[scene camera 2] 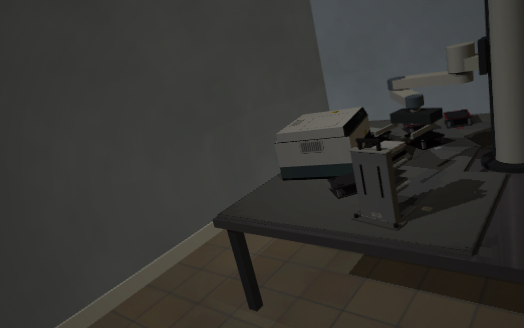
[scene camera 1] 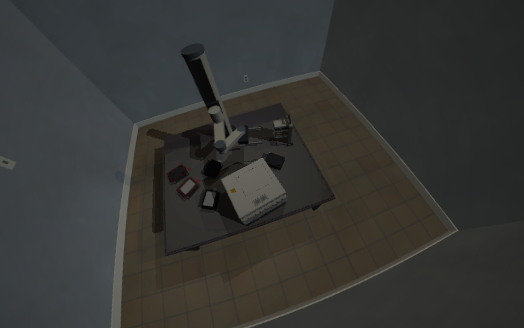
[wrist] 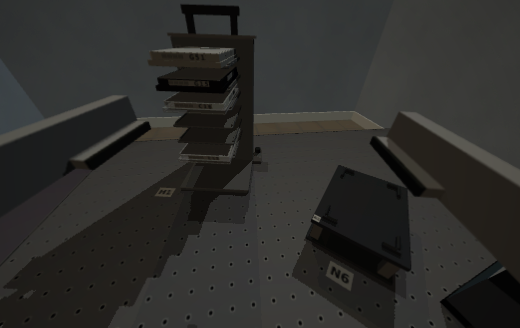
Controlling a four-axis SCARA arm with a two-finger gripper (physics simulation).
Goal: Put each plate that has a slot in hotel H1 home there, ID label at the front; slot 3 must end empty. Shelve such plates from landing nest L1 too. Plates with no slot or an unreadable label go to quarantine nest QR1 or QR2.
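Pixels of known places: gripper, fingertip midpoint: (scene camera 2: 392,135) (scene camera 1: 261,135) (wrist: 257,119); arm's base at its link origin: (scene camera 2: 517,161) (scene camera 1: 226,134).
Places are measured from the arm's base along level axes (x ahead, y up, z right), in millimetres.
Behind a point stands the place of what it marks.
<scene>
Hotel H1 (scene camera 1: 283,128) (scene camera 2: 374,187) @[x 317, y 143, z -621 mm] (wrist: 246,107) @[x 374, y 153, z -578 mm] stands upright with its open front towards the wrist camera. In the wrist view its top holds a white plate (wrist: 192,57) @[x 302, y 251, z -464 mm] reading G51. Below are a black plate (wrist: 182,82) @[x 284, y 224, z -467 mm], apparently G15, and a clear plate (wrist: 192,105) @[x 291, y 195, z -466 mm], apparently C16. Two dark shelves without a visible plate follow, then a low clear plate (wrist: 206,158) @[x 296, y 110, z -465 mm] with an unreadable label. My gripper (scene camera 1: 260,135) @[x 356, y 231, z -323 mm] (wrist: 257,119) @[x 356, y 231, z -323 mm] is open and empty, in front of the hotel and apart from it. Two red-edged nests (scene camera 1: 178,173) @[x 362, y 63, z 546 mm] (scene camera 1: 180,192) @[x 576, y 81, z 507 mm] stand at the left; the nearer bears a pale plate (scene camera 1: 188,186) @[x 544, y 77, z 449 mm].
A white boxy device (scene camera 1: 250,187) @[x 815, y 259, z -94 mm] (scene camera 2: 315,150) @[x 748, y 159, z -287 mm] stands at the table's front. Black nest N6 (scene camera 1: 274,160) @[x 551, y 63, z -373 mm] (wrist: 367,210) @[x 536, y 63, z -362 mm] is between it and the hotel. Another black nest (scene camera 1: 212,169) @[x 438, y 62, z 209 mm] is left of the device; below it, a black nest (scene camera 1: 204,205) @[x 762, y 67, z 330 mm] bears a pale plate (scene camera 1: 210,199) @[x 731, y 77, z 268 mm].
</scene>
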